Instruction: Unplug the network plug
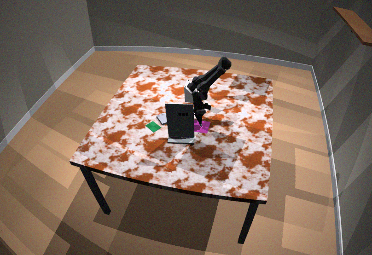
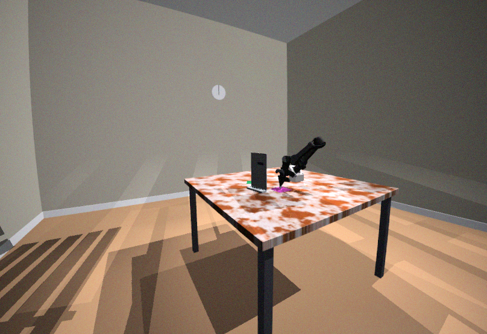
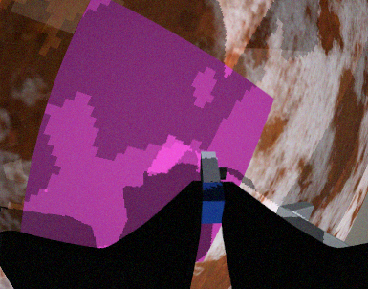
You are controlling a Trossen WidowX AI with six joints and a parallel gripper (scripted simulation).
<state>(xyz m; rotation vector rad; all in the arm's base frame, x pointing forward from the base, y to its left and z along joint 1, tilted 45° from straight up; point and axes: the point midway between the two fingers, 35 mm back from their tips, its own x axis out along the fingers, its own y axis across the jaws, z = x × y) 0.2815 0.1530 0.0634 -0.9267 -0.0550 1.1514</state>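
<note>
The network plug is right at my gripper tip. The rest, counted from my gripper tip: magenta square 1 cm behind, 3 cm below; upright panel 14 cm ahead, 8 cm to the right, 10 cm above.
</note>
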